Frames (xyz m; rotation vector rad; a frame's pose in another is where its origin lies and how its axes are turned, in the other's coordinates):
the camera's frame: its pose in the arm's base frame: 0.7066 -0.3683 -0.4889 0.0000 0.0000 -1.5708
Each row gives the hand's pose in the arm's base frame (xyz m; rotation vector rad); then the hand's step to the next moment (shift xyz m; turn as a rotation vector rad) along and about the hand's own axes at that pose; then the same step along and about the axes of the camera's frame.
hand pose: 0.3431 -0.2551 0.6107 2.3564 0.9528 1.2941
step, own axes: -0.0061 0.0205 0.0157 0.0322 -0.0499 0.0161
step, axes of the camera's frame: 0.0183 0.0191 -0.0017 -0.0595 0.0050 -0.0149
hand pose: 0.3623 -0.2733 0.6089 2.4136 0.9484 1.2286
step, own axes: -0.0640 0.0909 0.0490 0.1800 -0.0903 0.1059
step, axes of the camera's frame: 0.1078 0.0509 -0.0233 -0.1920 0.1220 0.0019
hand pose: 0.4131 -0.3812 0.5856 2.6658 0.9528 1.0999
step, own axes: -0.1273 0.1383 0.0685 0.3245 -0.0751 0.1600
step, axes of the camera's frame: 0.1759 0.0474 -0.0828 -0.2720 0.2442 0.0540
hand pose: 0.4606 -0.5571 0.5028 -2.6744 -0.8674 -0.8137
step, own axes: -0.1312 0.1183 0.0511 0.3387 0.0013 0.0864
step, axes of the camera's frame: 0.1392 0.0044 -0.1200 -0.1911 0.2668 0.1202
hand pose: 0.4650 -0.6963 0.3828 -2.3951 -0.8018 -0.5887
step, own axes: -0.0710 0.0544 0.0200 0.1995 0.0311 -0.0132
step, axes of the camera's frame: 0.0537 -0.0119 -0.0733 -0.0529 0.1622 0.1087
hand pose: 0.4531 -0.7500 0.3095 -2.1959 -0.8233 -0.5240
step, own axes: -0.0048 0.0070 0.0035 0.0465 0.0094 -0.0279
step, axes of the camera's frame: 0.0030 0.0018 -0.0085 0.0073 0.0364 0.0406
